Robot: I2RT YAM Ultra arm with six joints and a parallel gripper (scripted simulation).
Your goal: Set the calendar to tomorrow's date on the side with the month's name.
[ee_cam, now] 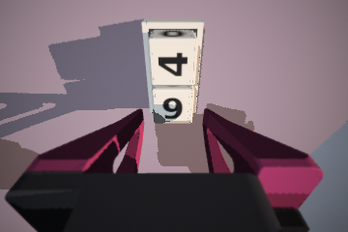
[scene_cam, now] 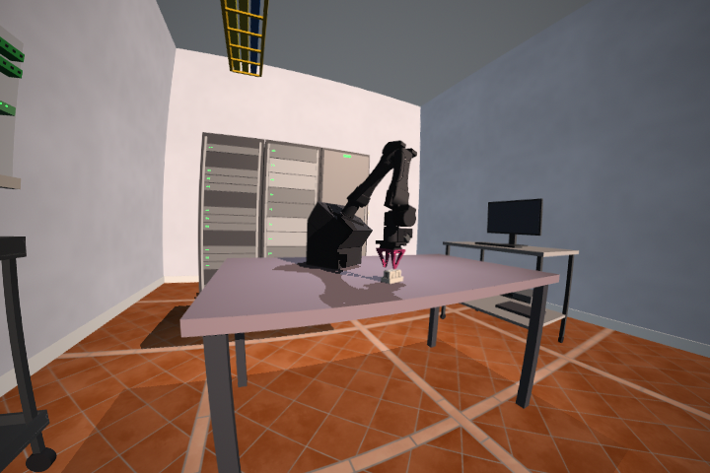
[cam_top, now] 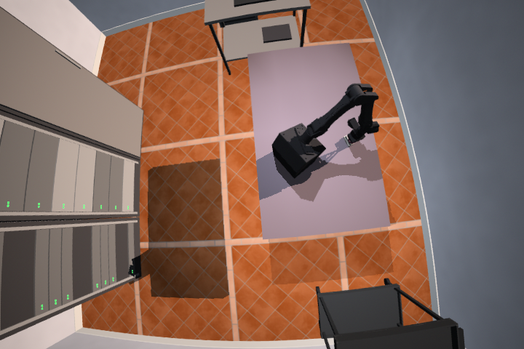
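The cream digit cube is 3 cm below my hand. The rest, counted from my hand: cream tray 5 cm below, 2 cm to the left, 1 cm behind.
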